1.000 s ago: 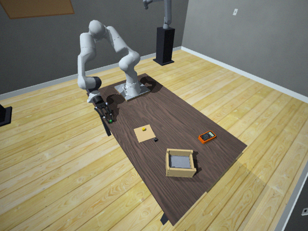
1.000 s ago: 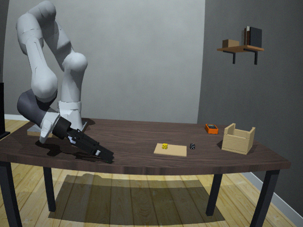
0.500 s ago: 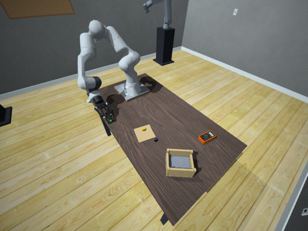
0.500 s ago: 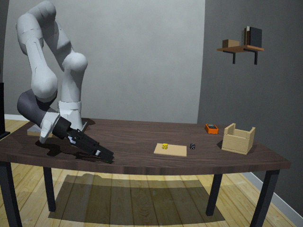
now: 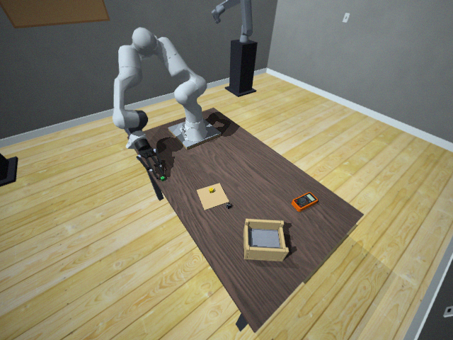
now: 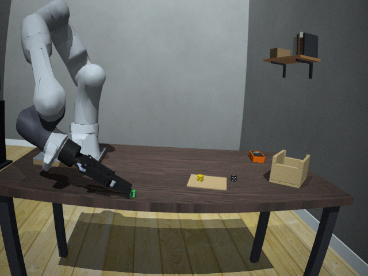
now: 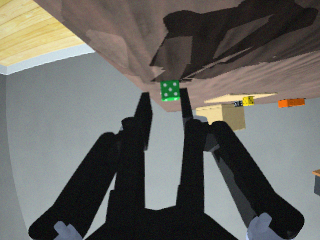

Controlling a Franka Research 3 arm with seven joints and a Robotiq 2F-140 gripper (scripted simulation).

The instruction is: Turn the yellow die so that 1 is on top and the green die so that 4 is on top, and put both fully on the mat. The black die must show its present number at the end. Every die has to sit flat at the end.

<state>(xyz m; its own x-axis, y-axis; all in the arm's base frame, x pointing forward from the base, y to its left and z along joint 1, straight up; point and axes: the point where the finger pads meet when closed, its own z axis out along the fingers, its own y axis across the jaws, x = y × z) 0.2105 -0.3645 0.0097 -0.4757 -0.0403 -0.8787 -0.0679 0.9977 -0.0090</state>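
My hand is 4 cm short of the green die, 1 cm to the right of it and 3 cm above it. Also, from my hand: yellow die 27 cm ahead, 20 cm to the left, 2 cm below; black die 40 cm ahead, 22 cm to the left, 3 cm below; tan mat 30 cm ahead, 19 cm to the left, 4 cm below.
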